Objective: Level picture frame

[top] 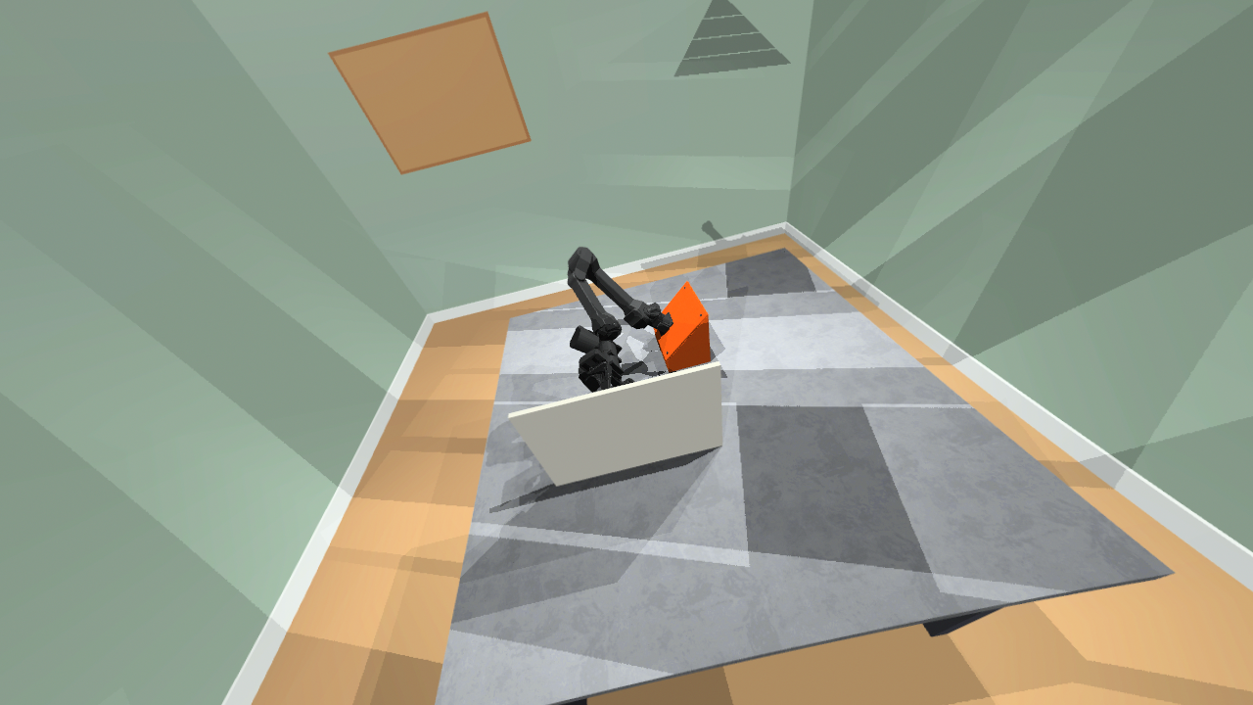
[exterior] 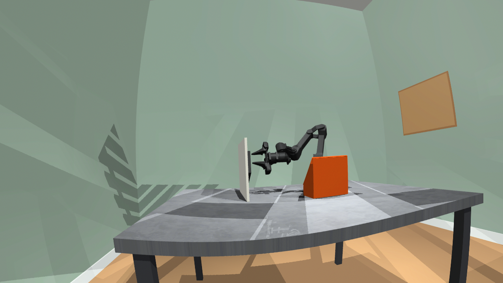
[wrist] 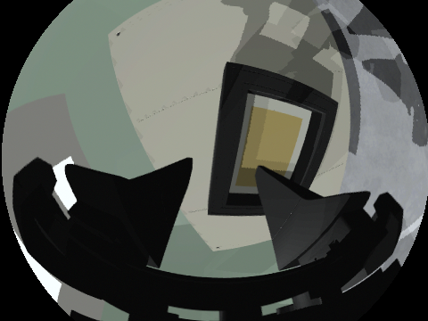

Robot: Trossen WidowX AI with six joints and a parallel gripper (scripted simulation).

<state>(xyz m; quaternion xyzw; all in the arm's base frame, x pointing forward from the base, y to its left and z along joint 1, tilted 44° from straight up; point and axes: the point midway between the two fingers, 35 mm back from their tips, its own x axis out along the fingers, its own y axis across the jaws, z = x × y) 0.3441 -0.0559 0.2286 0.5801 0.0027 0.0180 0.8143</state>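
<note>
Right now the picture frame is 4 cm ahead of my gripper tip, 2 cm to the left of it and 5 cm below it. Round my gripper tip: wall panel: 5 cm ahead, 1 cm to the left, 6 cm below.
</note>
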